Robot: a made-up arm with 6 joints. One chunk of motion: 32 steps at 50 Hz.
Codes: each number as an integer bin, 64 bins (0 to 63) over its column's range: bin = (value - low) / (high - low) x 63, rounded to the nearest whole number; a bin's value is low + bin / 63 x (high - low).
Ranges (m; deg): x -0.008..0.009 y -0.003..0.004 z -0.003..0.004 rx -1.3..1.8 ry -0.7..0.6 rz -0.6..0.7
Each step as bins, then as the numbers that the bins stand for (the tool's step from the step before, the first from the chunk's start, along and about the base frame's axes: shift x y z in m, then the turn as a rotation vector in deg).
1 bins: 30 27 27 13 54 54
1 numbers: 0.00010 0.00000 0.00000 -0.660 0.414 0.514
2 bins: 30 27 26 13 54 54
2 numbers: 0.00010 0.00000 -0.00011 -0.660 0.414 0.514
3 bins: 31 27 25 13 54 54
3 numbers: 0.00037 0.00000 -0.00022 -0.660 0.414 0.514
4 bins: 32 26 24 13 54 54
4 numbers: 0.00063 -0.00011 -0.00033 -0.660 0.414 0.514
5 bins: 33 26 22 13 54 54
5 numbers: 0.00090 -0.00011 -0.00056 -0.660 0.414 0.514
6 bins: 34 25 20 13 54 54
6 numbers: 0.00117 -0.00022 -0.00078 -0.660 0.414 0.514
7 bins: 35 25 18 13 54 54
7 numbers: 0.00144 -0.00022 -0.00100 -0.660 0.414 0.514
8 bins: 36 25 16 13 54 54
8 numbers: 0.00171 -0.00022 -0.00122 -0.660 0.414 0.514
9 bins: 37 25 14 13 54 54
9 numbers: 0.00198 -0.00022 -0.00144 -0.660 0.414 0.514
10 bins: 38 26 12 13 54 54
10 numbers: 0.00225 -0.00011 -0.00167 -0.660 0.414 0.514
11 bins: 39 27 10 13 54 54
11 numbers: 0.00252 0.00000 -0.00189 -0.660 0.414 0.514
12 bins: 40 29 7 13 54 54
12 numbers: 0.00279 0.00022 -0.00222 -0.660 0.414 0.514
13 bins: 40 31 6 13 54 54
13 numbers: 0.00279 0.00044 -0.00233 -0.660 0.414 0.514
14 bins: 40 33 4 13 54 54
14 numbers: 0.00279 0.00067 -0.00256 -0.660 0.414 0.514
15 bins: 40 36 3 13 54 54
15 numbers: 0.00279 0.00100 -0.00267 -0.660 0.414 0.514
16 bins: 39 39 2 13 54 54
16 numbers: 0.00252 0.00133 -0.00278 -0.660 0.414 0.514
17 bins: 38 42 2 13 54 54
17 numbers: 0.00225 0.00167 -0.00278 -0.660 0.414 0.514
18 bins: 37 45 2 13 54 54
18 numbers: 0.00198 0.00200 -0.00278 -0.660 0.414 0.514
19 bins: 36 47 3 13 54 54
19 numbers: 0.00171 0.00222 -0.00267 -0.660 0.414 0.514
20 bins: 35 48 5 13 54 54
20 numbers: 0.00144 0.00233 -0.00244 -0.660 0.414 0.514
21 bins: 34 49 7 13 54 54
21 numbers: 0.00117 0.00244 -0.00222 -0.660 0.414 0.514
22 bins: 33 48 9 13 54 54
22 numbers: 0.00090 0.00233 -0.00200 -0.660 0.414 0.514
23 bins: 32 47 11 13 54 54
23 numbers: 0.00063 0.00222 -0.00178 -0.660 0.414 0.514
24 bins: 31 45 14 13 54 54
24 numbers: 0.00037 0.00200 -0.00144 -0.660 0.414 0.514
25 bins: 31 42 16 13 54 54
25 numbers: 0.00037 0.00167 -0.00122 -0.660 0.414 0.514
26 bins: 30 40 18 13 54 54
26 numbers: 0.00010 0.00144 -0.00100 -0.660 0.414 0.514
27 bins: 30 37 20 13 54 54
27 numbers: 0.00010 0.00111 -0.00078 -0.660 0.414 0.514
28 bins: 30 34 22 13 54 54
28 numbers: 0.00010 0.00078 -0.00056 -0.660 0.414 0.514
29 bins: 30 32 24 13 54 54
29 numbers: 0.00010 0.00056 -0.00033 -0.660 0.414 0.514
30 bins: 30 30 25 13 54 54
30 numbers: 0.00010 0.00033 -0.00022 -0.660 0.414 0.514
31 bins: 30 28 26 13 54 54
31 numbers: 0.00010 0.00011 -0.00011 -0.660 0.414 0.514
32 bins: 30 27 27 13 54 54
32 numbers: 0.00010 0.00000 0.00000 -0.660 0.414 0.514
